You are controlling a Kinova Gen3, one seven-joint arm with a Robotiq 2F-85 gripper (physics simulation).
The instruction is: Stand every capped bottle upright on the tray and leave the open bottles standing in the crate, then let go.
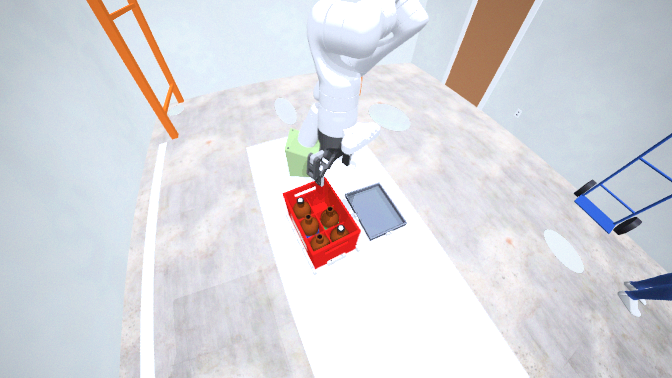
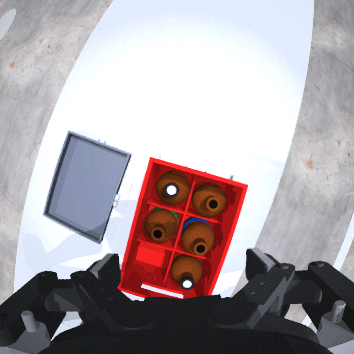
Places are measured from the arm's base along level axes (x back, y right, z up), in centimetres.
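Pixels of known places: gripper, fingertip midpoint: (image 1: 333, 173) (image 2: 182, 265); arm's base, link origin: (image 1: 306, 140).
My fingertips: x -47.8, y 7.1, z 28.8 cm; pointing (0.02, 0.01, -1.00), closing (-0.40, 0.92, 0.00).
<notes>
For each thing: its top centre in the pictures, then the offset to it from my fingertips. "*": a spot on its surface instead. Level surfaces: height alone.
- red crate, top centre: (image 2: 178, 242) (image 1: 319, 211) dy +1.8, dx +6.3, dz -26.5 cm
- grey tray, surface spot: (image 2: 87, 185) (image 1: 373, 211) * dy -24.6, dx +6.2, dz -43.5 cm
- long white table top, surface height: dz -44.0 cm
The red crate (image 1: 347, 246) (image 2: 151, 253) holds five upright brown bottles. Two have white caps: one (image 1: 301, 209) (image 2: 186, 271) in the corner compartment at the robot's end, one (image 1: 339, 235) (image 2: 172, 187) in the diagonally opposite corner. Three are open with dark mouths: one (image 1: 309, 226) (image 2: 198, 237), one (image 1: 329, 218) (image 2: 161, 225) and one (image 1: 320, 244) (image 2: 208, 198). The compartment beside the capped bottle at the robot's end is empty. The grey tray (image 1: 376, 212) (image 2: 87, 185) lies beside the crate, with no bottle on it. My gripper (image 1: 333, 172) (image 2: 182, 265) is open and empty, above the crate's robot end.
The crate and tray rest on a long white table top (image 1: 400, 310) (image 2: 190, 90). The green robot base (image 1: 298, 159) stands behind the crate. An orange frame (image 1: 132, 65) stands at the far left, a blue hand truck (image 1: 595, 214) at the right. A person's legs (image 1: 652, 287) show at the right edge.
</notes>
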